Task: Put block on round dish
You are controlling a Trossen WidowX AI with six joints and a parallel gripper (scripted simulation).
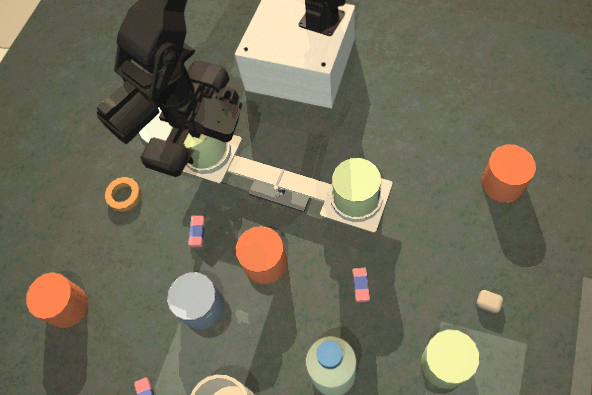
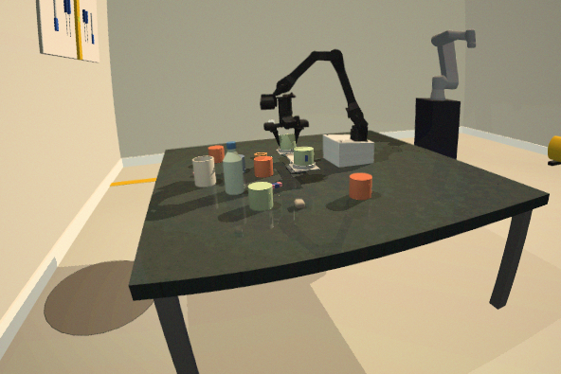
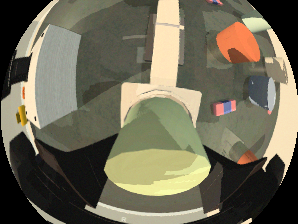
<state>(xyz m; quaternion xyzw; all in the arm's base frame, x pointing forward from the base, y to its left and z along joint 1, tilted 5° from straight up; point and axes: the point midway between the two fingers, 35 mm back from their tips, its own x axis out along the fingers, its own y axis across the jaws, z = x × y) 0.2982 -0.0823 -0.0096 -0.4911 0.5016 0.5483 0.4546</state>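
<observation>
My gripper tip is 120 mm to the left of the round white dish, 70 mm above it and 40 mm past it. Also, from my gripper tip: beige lump 510 mm to the left, 70 mm below, 40 mm ahead; then teal block 10 mm to the left, 10 mm below; then grey-blue cup 230 mm ahead, 130 mm to the left, 40 mm below.
</observation>
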